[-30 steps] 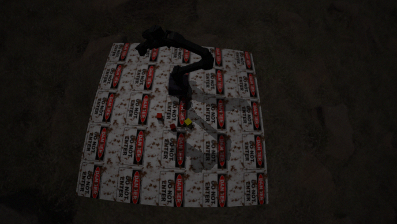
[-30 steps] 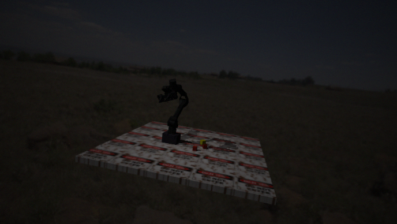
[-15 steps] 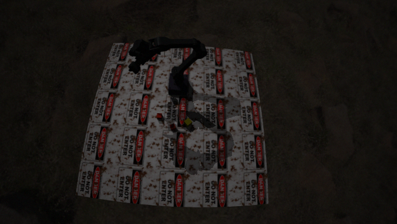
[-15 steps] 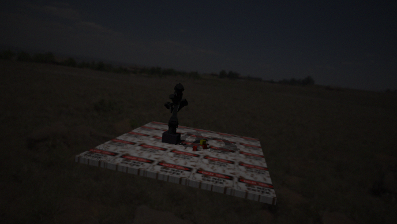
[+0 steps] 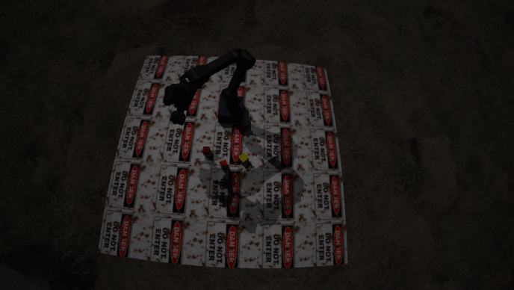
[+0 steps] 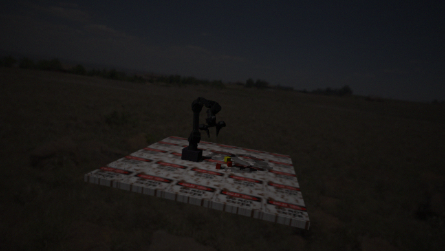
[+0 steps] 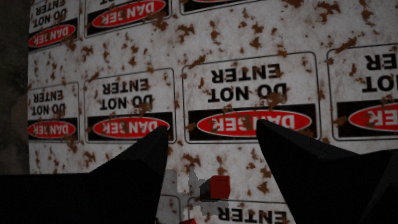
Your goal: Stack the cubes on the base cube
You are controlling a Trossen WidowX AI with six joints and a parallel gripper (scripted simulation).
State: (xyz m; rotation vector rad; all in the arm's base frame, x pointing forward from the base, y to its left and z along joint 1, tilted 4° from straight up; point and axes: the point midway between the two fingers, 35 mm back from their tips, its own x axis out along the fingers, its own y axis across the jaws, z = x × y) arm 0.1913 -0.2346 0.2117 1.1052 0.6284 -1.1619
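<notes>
The yellow base cube is 330 mm to the left of my gripper tip, 240 mm below it and 80 mm ahead of it.
</notes>
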